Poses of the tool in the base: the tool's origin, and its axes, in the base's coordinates. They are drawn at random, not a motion.
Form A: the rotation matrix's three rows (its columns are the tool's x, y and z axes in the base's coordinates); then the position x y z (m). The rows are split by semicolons.
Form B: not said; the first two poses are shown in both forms.
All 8 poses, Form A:
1: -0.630, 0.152, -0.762; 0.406, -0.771, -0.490; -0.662, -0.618, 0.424; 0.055, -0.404, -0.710
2: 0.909, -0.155, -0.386; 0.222, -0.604, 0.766; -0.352, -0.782, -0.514; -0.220, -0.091, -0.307
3: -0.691, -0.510, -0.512; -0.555, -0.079, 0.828; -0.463, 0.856, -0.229; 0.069, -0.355, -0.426
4: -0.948, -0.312, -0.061; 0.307, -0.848, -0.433; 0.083, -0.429, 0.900; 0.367, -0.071, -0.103
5: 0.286, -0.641, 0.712; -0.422, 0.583, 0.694; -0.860, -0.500, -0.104; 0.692, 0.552, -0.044
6: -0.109, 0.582, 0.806; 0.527, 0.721, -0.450; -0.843, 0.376, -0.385; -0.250, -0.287, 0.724
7: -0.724, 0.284, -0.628; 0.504, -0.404, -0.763; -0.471, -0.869, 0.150; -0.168, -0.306, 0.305
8: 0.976, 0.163, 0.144; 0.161, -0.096, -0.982; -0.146, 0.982, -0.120; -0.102, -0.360, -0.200
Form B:
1: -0.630, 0.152, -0.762; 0.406, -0.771, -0.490; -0.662, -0.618, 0.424; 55, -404, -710
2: 0.909, -0.155, -0.386; 0.222, -0.604, 0.766; -0.352, -0.782, -0.514; -220, -91, -307
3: -0.691, -0.510, -0.512; -0.555, -0.079, 0.828; -0.463, 0.856, -0.229; 69, -355, -426
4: -0.948, -0.312, -0.061; 0.307, -0.848, -0.433; 0.083, -0.429, 0.900; 367, -71, -103
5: 0.286, -0.641, 0.712; -0.422, 0.583, 0.694; -0.860, -0.500, -0.104; 692, 552, -44
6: -0.109, 0.582, 0.806; 0.527, 0.721, -0.450; -0.843, 0.376, -0.385; -250, -287, 724
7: -0.724, 0.284, -0.628; 0.504, -0.404, -0.763; -0.471, -0.869, 0.150; -168, -306, 305
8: 0.976, 0.163, 0.144; 0.161, -0.096, -0.982; -0.146, 0.982, -0.120; -102, -360, -200
